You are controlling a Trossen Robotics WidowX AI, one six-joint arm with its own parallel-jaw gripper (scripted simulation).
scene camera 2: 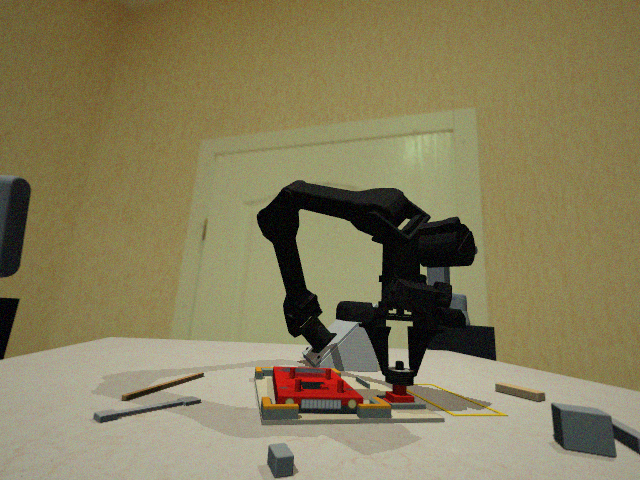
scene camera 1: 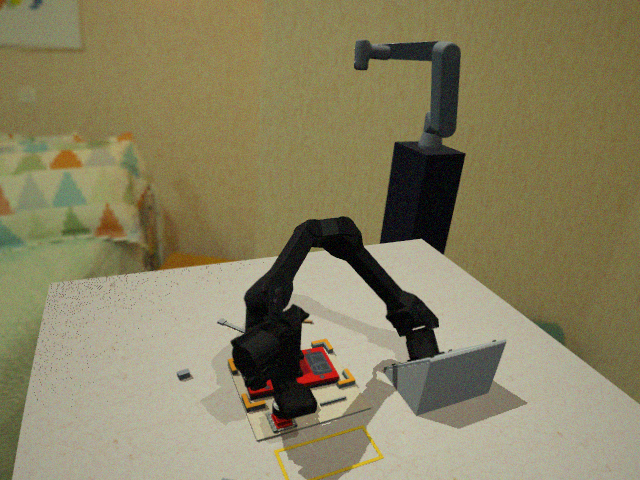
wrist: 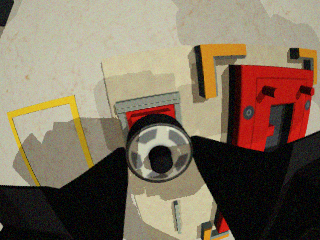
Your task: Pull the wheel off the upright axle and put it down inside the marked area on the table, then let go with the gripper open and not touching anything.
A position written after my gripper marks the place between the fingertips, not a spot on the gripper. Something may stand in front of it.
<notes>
I see my gripper (scene camera 2: pixel 399 375), a wheel (wrist: pixel 155 130), a red fixture (scene camera 2: pixel 316 390) and a grey bar (scene camera 2: pixel 106 415).
The red fixture shows as well in the wrist view (wrist: pixel 266 109). My gripper also shows in scene camera 1 (scene camera 1: pixel 282 407) and in the wrist view (wrist: pixel 158 148). The wrist view does not show the grey bar: it is out of frame.
</notes>
